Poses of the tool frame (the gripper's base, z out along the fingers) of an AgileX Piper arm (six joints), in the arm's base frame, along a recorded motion.
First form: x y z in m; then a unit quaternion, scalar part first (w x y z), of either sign.
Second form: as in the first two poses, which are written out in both.
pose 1, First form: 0.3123 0.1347 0.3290 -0.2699 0.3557 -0.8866 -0.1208
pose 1, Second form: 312.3 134.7 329.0 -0.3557 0.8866 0.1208 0.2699
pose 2, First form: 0.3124 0.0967 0.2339 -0.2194 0.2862 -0.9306 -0.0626
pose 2, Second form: 312.4 96.7 233.9 -0.2862 0.9306 0.0626 0.2194
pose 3, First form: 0.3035 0.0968 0.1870 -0.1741 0.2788 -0.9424 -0.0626
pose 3, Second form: 303.5 96.8 187.0 -0.2788 0.9424 0.0626 0.1741
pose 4, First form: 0.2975 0.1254 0.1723 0.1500 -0.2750 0.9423 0.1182
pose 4, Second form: 297.5 125.4 172.3 -0.2750 0.9423 0.1182 0.1500
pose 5, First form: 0.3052 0.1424 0.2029 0.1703 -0.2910 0.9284 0.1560
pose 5, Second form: 305.2 142.4 202.9 -0.2910 0.9284 0.1560 0.1703
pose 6, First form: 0.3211 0.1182 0.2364 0.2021 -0.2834 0.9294 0.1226
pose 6, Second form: 321.1 118.2 236.4 -0.2834 0.9294 0.1226 0.2021
